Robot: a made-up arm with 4 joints. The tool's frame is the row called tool.
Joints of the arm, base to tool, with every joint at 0 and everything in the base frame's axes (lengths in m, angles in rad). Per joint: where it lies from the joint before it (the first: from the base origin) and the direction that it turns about. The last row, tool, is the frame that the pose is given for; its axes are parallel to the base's.
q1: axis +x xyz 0 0 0.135
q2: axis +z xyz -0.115 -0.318 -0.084
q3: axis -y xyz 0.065 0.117 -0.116
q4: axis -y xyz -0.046 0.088 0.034
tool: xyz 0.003 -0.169 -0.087
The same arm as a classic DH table. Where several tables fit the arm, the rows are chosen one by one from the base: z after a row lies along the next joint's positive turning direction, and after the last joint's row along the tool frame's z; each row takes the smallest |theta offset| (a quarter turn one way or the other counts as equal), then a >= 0, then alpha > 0; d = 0 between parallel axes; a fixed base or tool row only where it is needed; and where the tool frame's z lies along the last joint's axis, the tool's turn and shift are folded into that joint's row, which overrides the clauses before.
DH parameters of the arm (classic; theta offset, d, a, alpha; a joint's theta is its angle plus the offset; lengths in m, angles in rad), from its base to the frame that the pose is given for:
base (fixed): 1.5708 0.135 0 1.5708
q1: 0 -0.115 -0.318 -1.5708
q2: -1.5708 -0.2 0.065 1.5708
q3: -0.6365 0 -0.0572 0
q4: 0.6365 -0.036 0.003 -1.5708
tool (fixed): 0 -0.087 0 0

